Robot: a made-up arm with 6 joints.
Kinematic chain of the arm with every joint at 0, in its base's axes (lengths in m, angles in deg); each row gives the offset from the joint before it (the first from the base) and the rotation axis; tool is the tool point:
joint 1: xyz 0 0 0.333 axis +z
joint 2: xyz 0 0 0 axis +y
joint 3: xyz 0 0 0.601 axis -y
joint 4: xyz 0 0 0 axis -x
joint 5: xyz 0.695 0 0 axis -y
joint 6: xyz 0 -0.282 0 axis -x
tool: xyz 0 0 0
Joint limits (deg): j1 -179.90..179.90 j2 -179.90..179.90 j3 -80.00..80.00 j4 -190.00..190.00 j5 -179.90..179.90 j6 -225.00..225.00
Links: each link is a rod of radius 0.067 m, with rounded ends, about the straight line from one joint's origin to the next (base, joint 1, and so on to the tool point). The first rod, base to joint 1, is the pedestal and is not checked.
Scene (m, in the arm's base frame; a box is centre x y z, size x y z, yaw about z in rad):
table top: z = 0
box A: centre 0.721 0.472 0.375 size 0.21 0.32 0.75 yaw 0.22
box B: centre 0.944 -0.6 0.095 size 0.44 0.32 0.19 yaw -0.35
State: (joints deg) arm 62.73 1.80 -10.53 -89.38 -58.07 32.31
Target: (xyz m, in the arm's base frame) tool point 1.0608 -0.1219 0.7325
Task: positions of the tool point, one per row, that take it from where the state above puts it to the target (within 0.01 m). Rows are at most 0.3 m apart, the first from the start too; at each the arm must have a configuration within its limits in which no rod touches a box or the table.
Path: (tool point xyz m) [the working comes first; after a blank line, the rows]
Joints at the target: -0.94 33.00 45.56 -68.24 -58.07 32.31
Straight joint move there: touches box A.

1: 0.3443 0.6436 0.6558
2: 0.3851 0.6880 0.8194
3: 0.4087 0.6973 0.9919
4: 0.4084 0.6728 1.1622
5: 0.3785 0.6194 1.3195
6: 0.5963 0.5795 1.2032
7: 0.7881 0.4693 1.0809
8: 0.9355 0.3031 0.9589
9: 1.0276 0.0997 0.8415
10: 1.0608 -0.1220 0.7325

